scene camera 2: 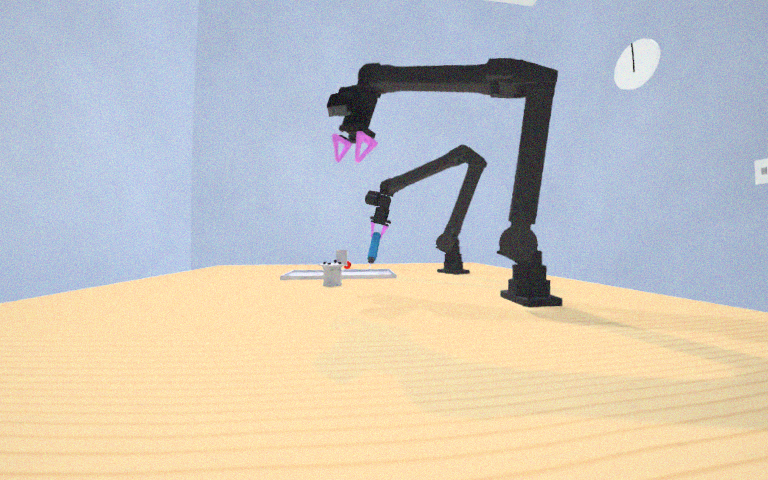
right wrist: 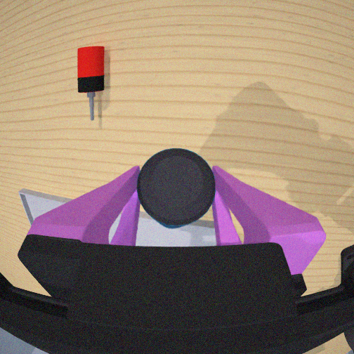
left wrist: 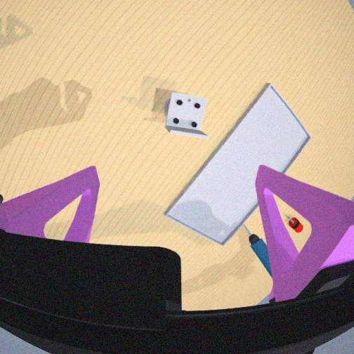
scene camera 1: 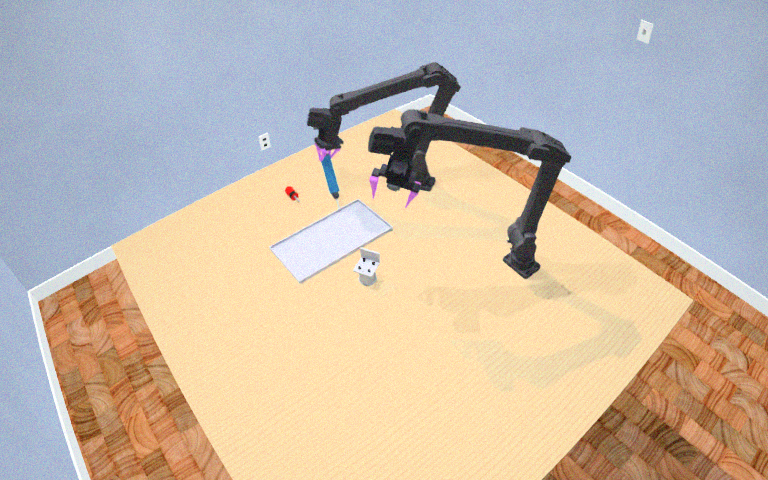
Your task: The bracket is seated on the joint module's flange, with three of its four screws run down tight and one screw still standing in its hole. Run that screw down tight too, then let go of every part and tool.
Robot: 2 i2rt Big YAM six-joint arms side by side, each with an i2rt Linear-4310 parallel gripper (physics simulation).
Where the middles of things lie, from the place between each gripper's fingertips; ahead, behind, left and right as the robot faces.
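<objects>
Blue screwdriver (right wrist: 175, 186): my right gripper 6 cm to the right of it, 1 cm short of it, 6 cm above it. White bracket (left wrist: 186, 113), from my right hand: 51 cm to the left, 15 cm ahead, 7 cm below.
White bracket: my left hand 7 cm to the left of it, 5 cm short of it, 29 cm above it. Blue screwdriver, from my left hand: 52 cm to the right, 9 cm behind, 27 cm below.
</objects>
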